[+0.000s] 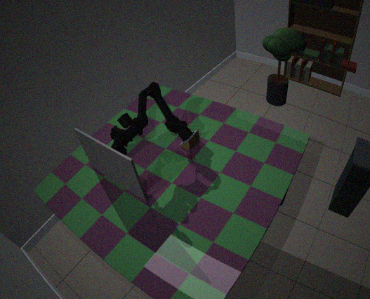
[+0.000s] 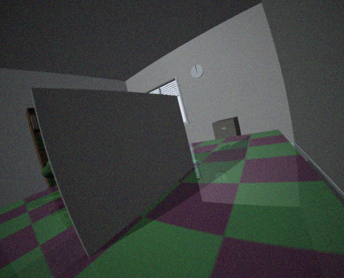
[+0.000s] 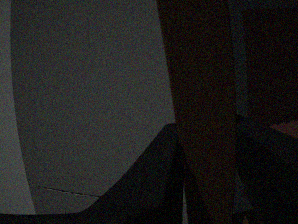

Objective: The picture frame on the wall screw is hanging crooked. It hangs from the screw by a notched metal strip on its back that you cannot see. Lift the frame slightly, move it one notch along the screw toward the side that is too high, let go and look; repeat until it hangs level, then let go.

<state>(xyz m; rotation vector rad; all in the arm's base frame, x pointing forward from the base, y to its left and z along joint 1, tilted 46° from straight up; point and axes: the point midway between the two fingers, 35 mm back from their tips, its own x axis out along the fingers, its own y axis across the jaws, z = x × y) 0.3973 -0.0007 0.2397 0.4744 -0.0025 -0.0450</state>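
My gripper tip is 50 mm above the picture frame and 10 mm to the left of it. Round my gripper tip: grey wall panel (60 mm below, 20 mm ahead, 10 mm to the right).
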